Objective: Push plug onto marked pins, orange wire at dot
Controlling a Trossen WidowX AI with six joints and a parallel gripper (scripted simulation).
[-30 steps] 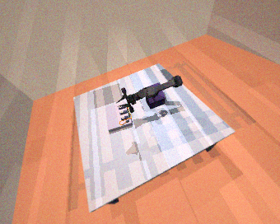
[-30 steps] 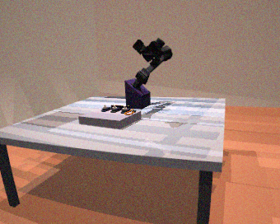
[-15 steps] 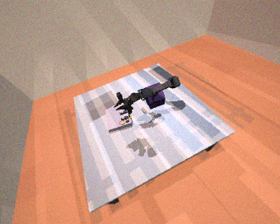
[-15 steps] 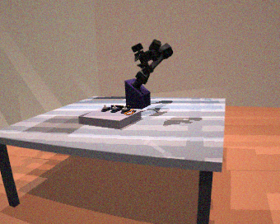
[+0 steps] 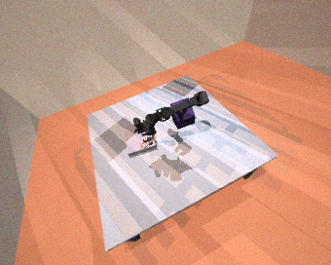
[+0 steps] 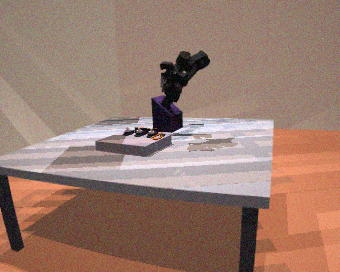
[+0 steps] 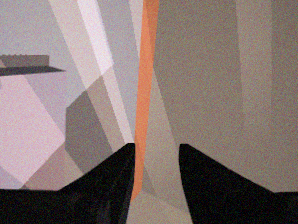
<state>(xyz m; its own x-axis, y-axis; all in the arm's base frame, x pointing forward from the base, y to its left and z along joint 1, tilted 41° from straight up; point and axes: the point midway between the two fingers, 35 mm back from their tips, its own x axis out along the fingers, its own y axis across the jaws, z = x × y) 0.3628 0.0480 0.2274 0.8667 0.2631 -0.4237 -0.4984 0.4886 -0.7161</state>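
My gripper tip is 110 mm past the red band, 180 mm to the left of it and 210 mm above it. Round my gripper tip: dark servo: 50 mm behind, 160 mm to the right, 240 mm below; white dot: 110 mm behind, 190 mm to the right, 210 mm below; printed holder: 60 mm ahead, 170 mm to the right, 260 mm below.
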